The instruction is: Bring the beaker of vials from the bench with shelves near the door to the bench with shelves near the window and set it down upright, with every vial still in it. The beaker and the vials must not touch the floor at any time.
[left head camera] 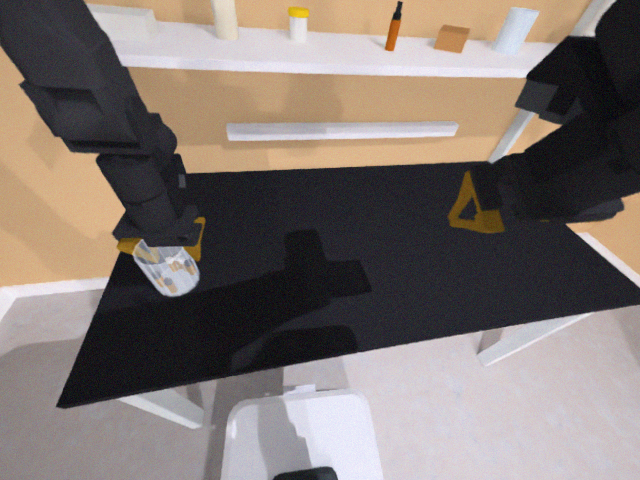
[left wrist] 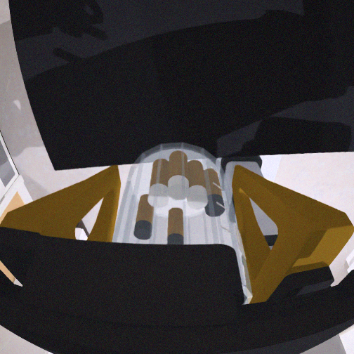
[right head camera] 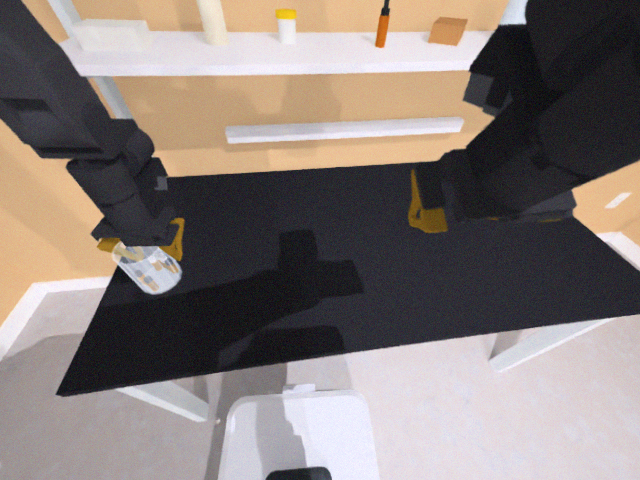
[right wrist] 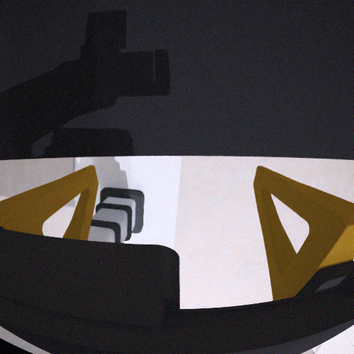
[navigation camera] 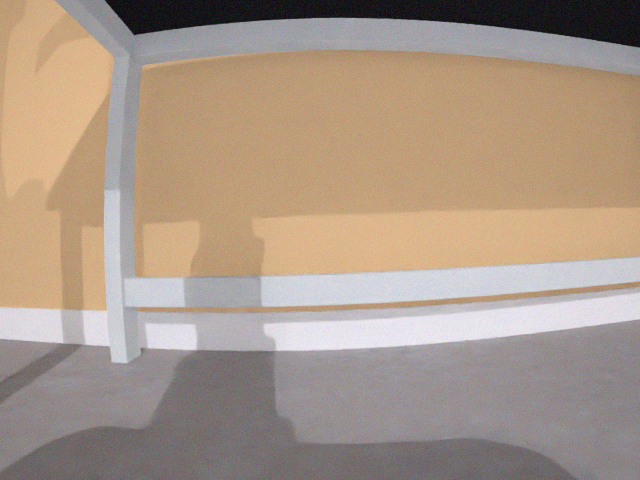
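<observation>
My left gripper (left head camera: 162, 252) (right head camera: 142, 250) (left wrist: 176, 173) is shut on the clear beaker (left head camera: 170, 281) (right head camera: 149, 281) (left wrist: 202, 227), its yellow fingers on either side of the glass. Several brown vials (left wrist: 177, 162) with white or dark caps are inside it. The beaker is held over the left part of a black bench top (left head camera: 413, 289) (right head camera: 413, 289) (left wrist: 150, 90) (right wrist: 250, 90); it looks slanted in the head views, and its height above the top is hard to tell. My right gripper (left head camera: 510, 223) (right head camera: 489, 221) (right wrist: 175, 174) is open and empty over the right part. Neither door nor window shows.
A white shelf (left head camera: 351, 64) (right head camera: 351, 67) above the bench holds a yellow-capped jar (left head camera: 298, 25) (right head camera: 286, 28), an orange bottle (left head camera: 392, 35) (right head camera: 382, 31) and a brown box (left head camera: 451, 39) (right head camera: 447, 31). A bench leg (navigation camera: 122, 232) and a low crossbar (navigation camera: 361, 286) show in the navigation view.
</observation>
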